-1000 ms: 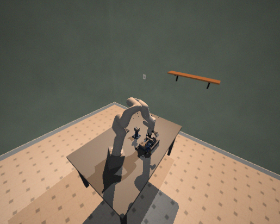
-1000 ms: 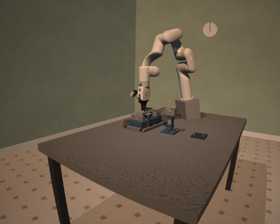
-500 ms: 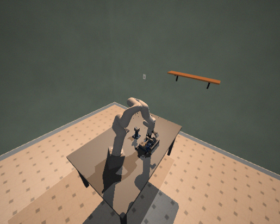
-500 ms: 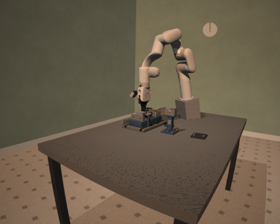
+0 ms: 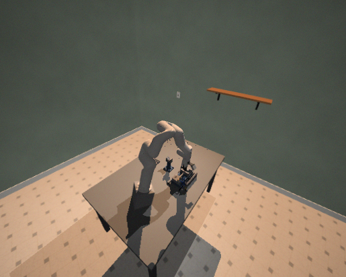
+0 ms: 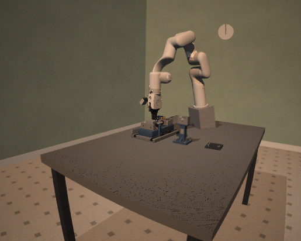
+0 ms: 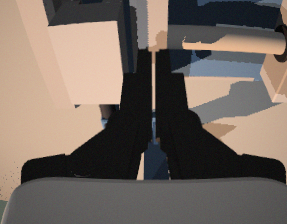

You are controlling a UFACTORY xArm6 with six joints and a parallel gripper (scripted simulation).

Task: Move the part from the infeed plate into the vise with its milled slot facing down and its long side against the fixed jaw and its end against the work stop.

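Right now the part is 40 mm ahead of my hand, 10 mm to the right of it and 40 mm below it. From my hand the other things lie so: air cylinder rod (50 mm behind, 10 mm to the left, 50 mm below); then work stop (40 mm ahead, 40 mm to the left, 40 mm below); then vise base rail (50 mm behind, 90 mm to the right, 100 mm below).
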